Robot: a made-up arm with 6 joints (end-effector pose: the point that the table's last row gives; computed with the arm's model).
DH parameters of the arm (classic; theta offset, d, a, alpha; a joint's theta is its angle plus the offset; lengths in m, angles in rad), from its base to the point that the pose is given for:
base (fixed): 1.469 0 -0.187 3.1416
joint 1: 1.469 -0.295 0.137 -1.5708
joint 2: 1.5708 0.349 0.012 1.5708
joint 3: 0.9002 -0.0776 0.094 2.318
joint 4: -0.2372 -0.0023 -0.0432 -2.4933
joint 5: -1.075 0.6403 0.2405 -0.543
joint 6: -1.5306 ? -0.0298 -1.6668
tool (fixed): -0.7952 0.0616 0 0
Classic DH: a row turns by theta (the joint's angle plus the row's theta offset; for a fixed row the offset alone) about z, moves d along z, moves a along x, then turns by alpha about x.
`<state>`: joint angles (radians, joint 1 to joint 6).
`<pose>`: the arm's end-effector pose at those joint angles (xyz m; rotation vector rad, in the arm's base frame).
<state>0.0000 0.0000 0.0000 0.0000 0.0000 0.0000</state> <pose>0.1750 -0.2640 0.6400 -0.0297 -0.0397 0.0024</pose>
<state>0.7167 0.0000 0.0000 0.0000 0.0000 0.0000</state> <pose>0.0760 -0.3723 0.6400 -0.0426 -0.0274 -0.7141</pose>
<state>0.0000 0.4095 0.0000 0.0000 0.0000 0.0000</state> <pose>0.0329 -0.2640 0.6341 -0.0298 -0.4492 -0.0037</pose>
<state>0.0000 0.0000 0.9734 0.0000 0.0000 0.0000</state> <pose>0.1750 -0.6579 0.7183 0.9436 -0.0376 -0.0171</pose>
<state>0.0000 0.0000 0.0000 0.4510 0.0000 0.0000</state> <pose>0.1146 -0.1733 0.4965 -0.3302 0.1631 0.2707</pose>
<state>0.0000 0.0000 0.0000 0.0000 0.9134 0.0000</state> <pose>0.1002 -0.6211 0.7838 0.8577 -0.2438 -0.0708</pose>
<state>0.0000 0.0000 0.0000 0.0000 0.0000 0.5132</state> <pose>0.1560 -0.2820 0.6173 0.3371 -0.3968 -0.0343</pose>
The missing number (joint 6, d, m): -0.6815
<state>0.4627 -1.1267 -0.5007 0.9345 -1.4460 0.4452</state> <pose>-0.4729 -0.5437 0.4128 -0.9853 1.1788 1.7735</pose>
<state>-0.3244 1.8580 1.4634 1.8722 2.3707 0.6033</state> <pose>0.2671 -0.7074 0.5470 1.5916 0.2572 2.0175</pose>
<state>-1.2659 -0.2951 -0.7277 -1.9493 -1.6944 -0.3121</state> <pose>0.3497 0.2951 0.4597 -0.9865 -0.0973 0.1661</pose>
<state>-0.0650 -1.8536 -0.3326 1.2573 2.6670 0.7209</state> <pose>0.4270 -0.7725 0.0874 0.2897 1.0851 -1.9101</pose>
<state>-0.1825 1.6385 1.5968 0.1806 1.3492 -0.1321</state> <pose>0.4711 -0.8970 0.2998 2.1384 -0.4126 2.0829</pose>
